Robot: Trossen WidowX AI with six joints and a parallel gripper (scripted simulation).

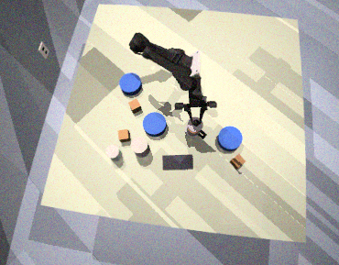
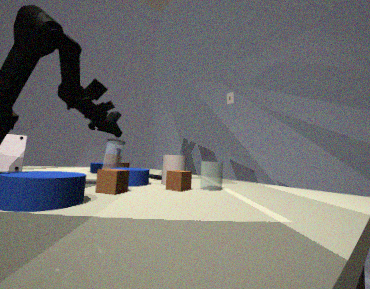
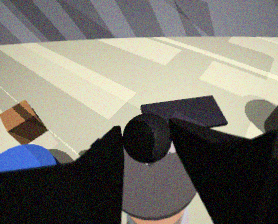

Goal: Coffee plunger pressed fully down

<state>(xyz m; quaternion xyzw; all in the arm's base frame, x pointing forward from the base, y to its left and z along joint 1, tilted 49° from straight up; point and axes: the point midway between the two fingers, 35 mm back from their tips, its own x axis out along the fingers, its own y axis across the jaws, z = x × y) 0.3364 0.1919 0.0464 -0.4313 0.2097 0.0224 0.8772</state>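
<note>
The coffee press is 90 mm below my gripper tip and 10 mm behind it. Round my gripper tip: dark flat plate: 170 mm below, 150 mm ahead, 60 mm to the right.
</note>
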